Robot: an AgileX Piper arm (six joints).
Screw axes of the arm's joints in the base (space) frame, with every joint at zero. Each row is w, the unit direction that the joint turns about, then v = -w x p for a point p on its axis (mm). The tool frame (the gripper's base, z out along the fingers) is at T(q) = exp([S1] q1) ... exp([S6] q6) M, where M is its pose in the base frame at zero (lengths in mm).
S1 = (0, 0, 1, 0.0, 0.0, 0.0)
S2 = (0, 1, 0, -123.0, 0.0, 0.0)
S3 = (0, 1, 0, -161.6, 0.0, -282.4)
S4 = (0.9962, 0, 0.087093, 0.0, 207.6, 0.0)
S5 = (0, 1, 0, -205.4, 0.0, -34.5)
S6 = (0.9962, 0, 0.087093, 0.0, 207.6, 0.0)
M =
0.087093 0 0.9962 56.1
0 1 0 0.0
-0.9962 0 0.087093 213.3
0 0 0 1
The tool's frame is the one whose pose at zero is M.
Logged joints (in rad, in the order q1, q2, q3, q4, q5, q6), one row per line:
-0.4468, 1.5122, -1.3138, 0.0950, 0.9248, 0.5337
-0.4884, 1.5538, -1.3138, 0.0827, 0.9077, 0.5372
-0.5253, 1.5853, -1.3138, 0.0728, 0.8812, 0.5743
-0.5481, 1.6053, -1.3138, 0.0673, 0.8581, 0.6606
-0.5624, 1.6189, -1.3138, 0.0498, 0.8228, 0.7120
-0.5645, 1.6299, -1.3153, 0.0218, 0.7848, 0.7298
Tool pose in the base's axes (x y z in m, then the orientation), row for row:
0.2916, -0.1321, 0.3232, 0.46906, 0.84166, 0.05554, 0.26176
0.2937, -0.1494, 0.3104, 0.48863, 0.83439, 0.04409, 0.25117
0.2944, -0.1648, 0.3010, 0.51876, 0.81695, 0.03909, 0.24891
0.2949, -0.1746, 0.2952, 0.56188, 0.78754, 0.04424, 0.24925
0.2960, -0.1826, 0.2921, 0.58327, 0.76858, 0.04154, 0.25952
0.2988, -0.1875, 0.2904, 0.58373, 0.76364, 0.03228, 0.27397
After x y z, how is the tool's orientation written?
As a quaternion, x y z w.
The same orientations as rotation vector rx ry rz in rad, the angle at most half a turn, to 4 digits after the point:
1.2694, 2.2777, 0.1503
1.3296, 2.2704, 0.1200
1.4132, 2.2256, 0.1065
1.5304, 2.1450, 0.1205
1.5803, 2.0824, 0.1125
1.5699, 2.0538, 0.0868

